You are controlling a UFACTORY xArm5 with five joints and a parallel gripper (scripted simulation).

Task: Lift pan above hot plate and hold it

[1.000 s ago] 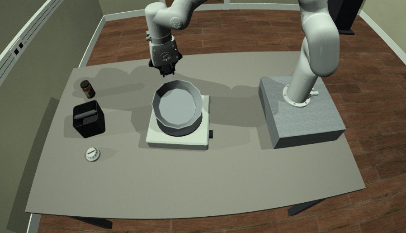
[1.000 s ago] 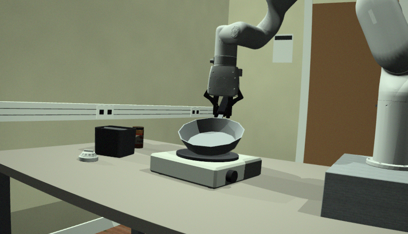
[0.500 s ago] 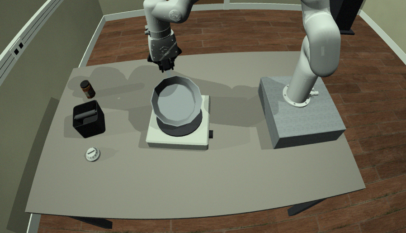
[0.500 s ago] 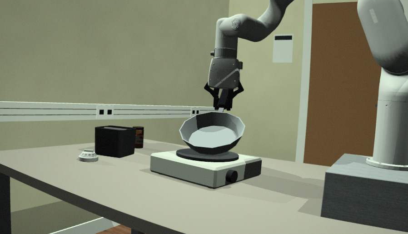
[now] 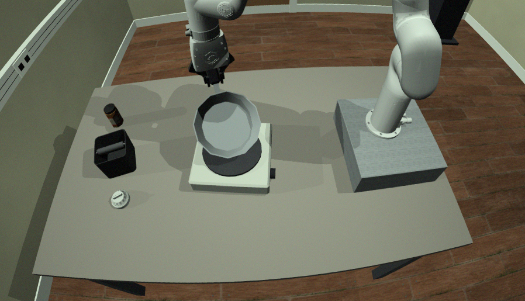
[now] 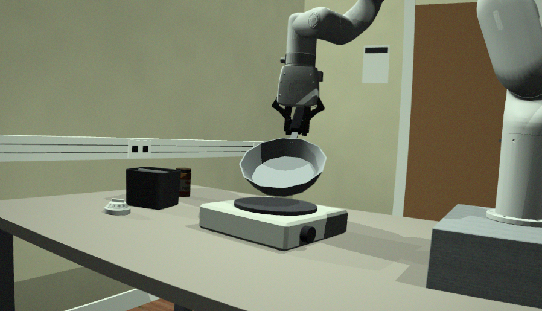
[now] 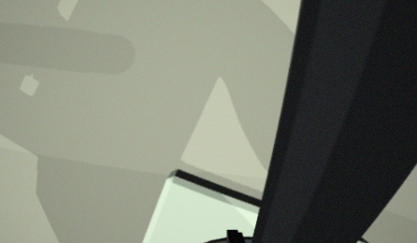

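Now: the grey pan 2 cm behind my hand, 6 cm to the left of it and 6 cm below it. Round my hand: brown jar 44 cm ahead, 7 cm to the right, 20 cm below; white dial timer 34 cm ahead, 27 cm to the left, 23 cm below; hot plate 5 cm behind, 14 cm to the left, 21 cm below.
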